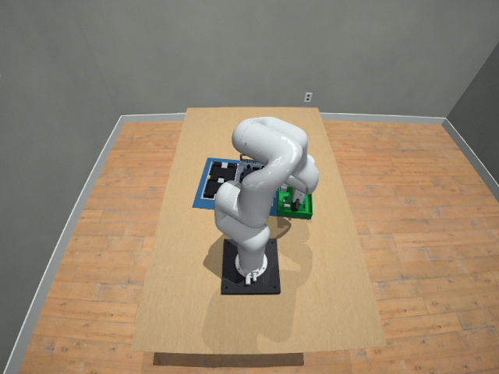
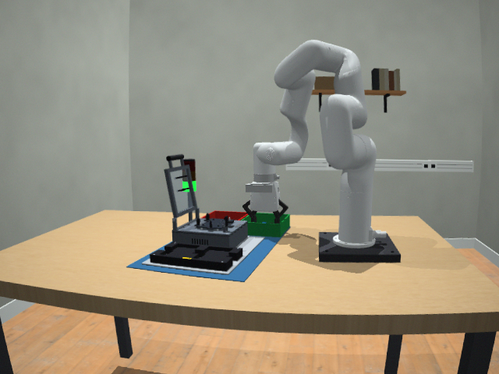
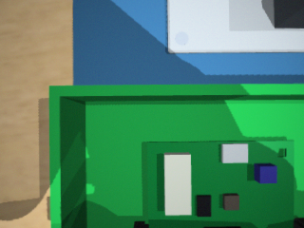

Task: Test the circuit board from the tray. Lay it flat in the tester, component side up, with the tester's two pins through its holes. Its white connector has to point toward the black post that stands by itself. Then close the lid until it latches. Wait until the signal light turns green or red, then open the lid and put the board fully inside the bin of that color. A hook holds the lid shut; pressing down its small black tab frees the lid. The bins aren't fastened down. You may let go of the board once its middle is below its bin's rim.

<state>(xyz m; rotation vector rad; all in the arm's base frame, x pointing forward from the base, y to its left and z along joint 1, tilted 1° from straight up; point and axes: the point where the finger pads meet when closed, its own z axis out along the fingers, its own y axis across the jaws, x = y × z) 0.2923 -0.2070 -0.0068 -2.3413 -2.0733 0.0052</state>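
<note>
Now: hand 10 mm above the green bin. The rest, counted from my hand: tester lid: 240 mm ahead, 170 mm to the left, 160 mm above; then green circuit board: 10 mm below; then red bin: 150 mm ahead, 20 mm to the right, 10 mm below.
</note>
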